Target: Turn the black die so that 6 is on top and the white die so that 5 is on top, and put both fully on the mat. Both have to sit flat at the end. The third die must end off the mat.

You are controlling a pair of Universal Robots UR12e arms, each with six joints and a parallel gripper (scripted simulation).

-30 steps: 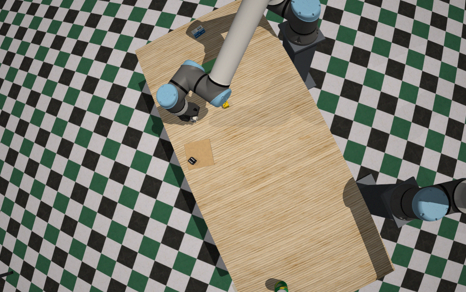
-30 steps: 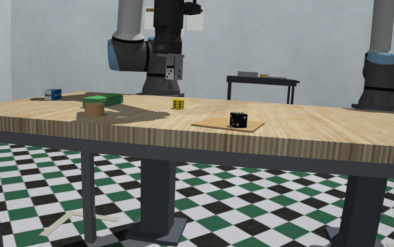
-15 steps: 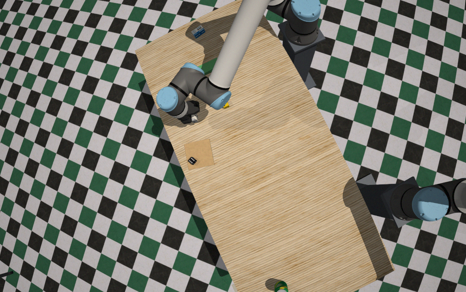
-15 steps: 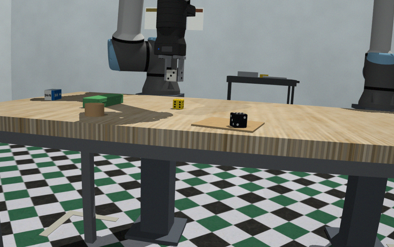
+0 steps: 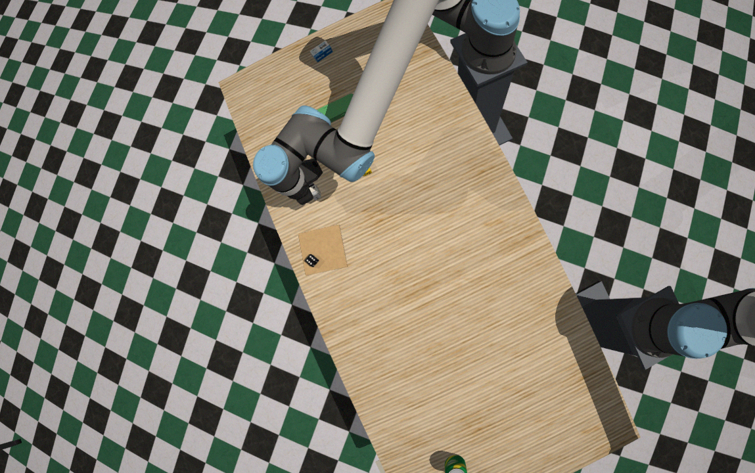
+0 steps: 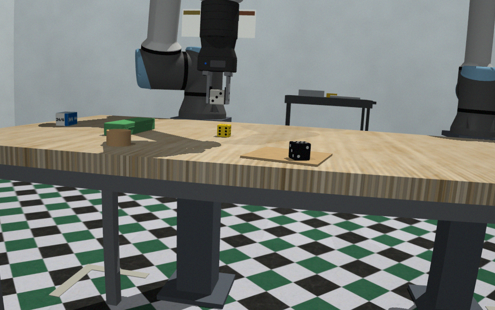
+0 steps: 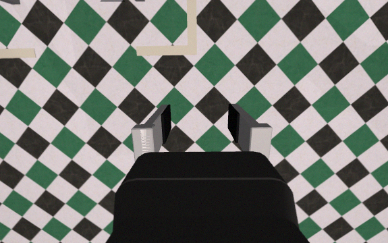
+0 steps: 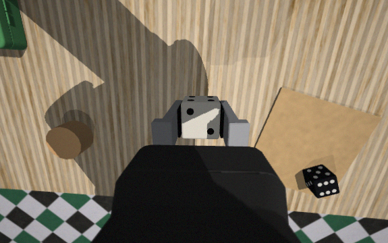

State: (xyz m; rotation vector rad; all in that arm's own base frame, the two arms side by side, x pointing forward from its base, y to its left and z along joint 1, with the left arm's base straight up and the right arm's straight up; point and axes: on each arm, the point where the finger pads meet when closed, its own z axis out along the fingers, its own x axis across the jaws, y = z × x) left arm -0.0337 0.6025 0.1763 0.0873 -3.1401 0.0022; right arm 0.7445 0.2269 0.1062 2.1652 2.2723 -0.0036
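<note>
My right hand is right at the white die. The rest, counted from my right hand: brown cylinder: 190 mm to the right, 90 mm below, 60 mm ahead; yellow die: 170 mm behind, 90 mm below, 10 mm to the right; tan mat: 150 mm to the left, 100 mm below, 80 mm ahead.
</note>
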